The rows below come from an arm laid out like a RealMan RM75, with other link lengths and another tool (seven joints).
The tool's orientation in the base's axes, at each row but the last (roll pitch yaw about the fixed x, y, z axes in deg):
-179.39 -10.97 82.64
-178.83 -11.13 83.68
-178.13 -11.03 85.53
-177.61 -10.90 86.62
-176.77 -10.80 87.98
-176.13 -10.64 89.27
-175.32 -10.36 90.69
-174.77 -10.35 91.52
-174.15 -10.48 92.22
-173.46 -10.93 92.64
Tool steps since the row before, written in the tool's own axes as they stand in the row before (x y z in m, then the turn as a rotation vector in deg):
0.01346 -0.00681 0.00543 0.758 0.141 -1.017
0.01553 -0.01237 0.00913 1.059 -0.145 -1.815
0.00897 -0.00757 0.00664 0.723 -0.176 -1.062
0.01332 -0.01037 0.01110 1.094 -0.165 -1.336
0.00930 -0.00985 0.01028 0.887 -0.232 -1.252
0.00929 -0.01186 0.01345 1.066 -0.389 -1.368
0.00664 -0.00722 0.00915 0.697 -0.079 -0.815
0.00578 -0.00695 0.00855 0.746 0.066 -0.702
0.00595 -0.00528 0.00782 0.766 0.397 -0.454
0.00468 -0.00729 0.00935 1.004 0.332 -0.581
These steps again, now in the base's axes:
-0.00499 0.01500 -0.00270 0.221 0.527 1.141
-0.01061 0.01823 -0.00571 -0.031 0.696 1.988
-0.00698 0.01060 -0.00456 -0.101 0.515 1.186
-0.00992 0.01571 -0.00795 -0.061 0.826 1.524
-0.01002 0.01131 -0.00779 -0.139 0.640 1.407
-0.01259 0.01162 -0.01069 -0.286 0.795 1.564
-0.00804 0.00797 -0.00720 -0.019 0.538 0.931
-0.00789 0.00690 -0.00671 0.114 0.613 0.816
-0.00632 0.00693 -0.00604 0.415 0.695 0.544
-0.00858 0.00581 -0.00742 0.355 0.901 0.720

